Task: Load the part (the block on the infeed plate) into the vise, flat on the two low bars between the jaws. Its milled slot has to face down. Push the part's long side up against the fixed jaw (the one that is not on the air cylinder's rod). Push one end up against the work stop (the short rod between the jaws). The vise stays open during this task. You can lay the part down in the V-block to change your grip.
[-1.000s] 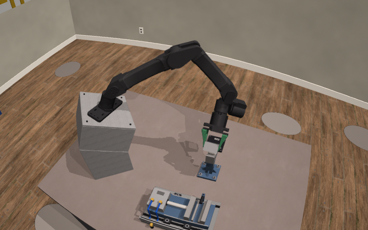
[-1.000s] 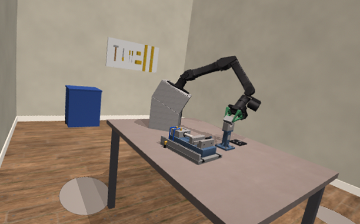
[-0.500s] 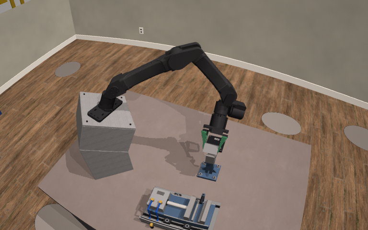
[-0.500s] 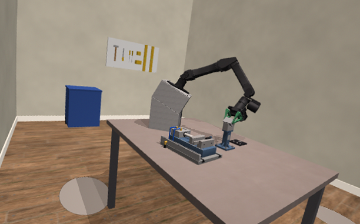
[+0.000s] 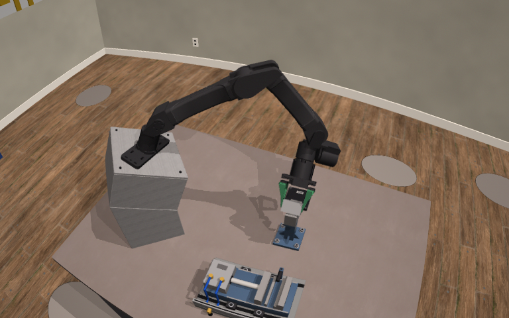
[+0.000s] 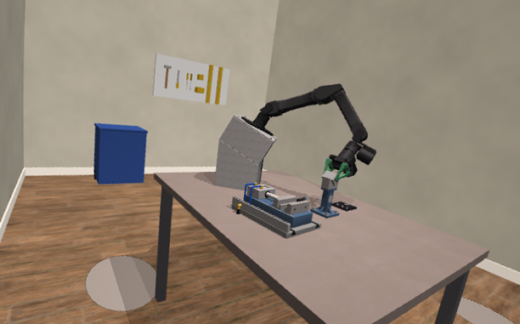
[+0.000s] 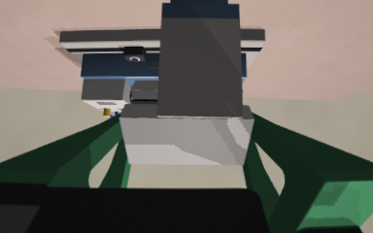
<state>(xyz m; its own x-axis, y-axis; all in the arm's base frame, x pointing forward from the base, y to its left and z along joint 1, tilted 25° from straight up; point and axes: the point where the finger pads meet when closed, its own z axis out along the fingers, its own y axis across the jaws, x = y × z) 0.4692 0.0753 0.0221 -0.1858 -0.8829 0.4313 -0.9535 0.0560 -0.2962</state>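
Now: hand 10 mm to the right of the part and 10 mm above it. Also, from my hand: black infeed plate: 170 mm to the left, 160 mm below, 20 mm behind; work stop rod: 210 mm to the right, 70 mm below, 40 mm ahead; piston rod: 260 mm to the right, 80 mm below, 50 mm behind.
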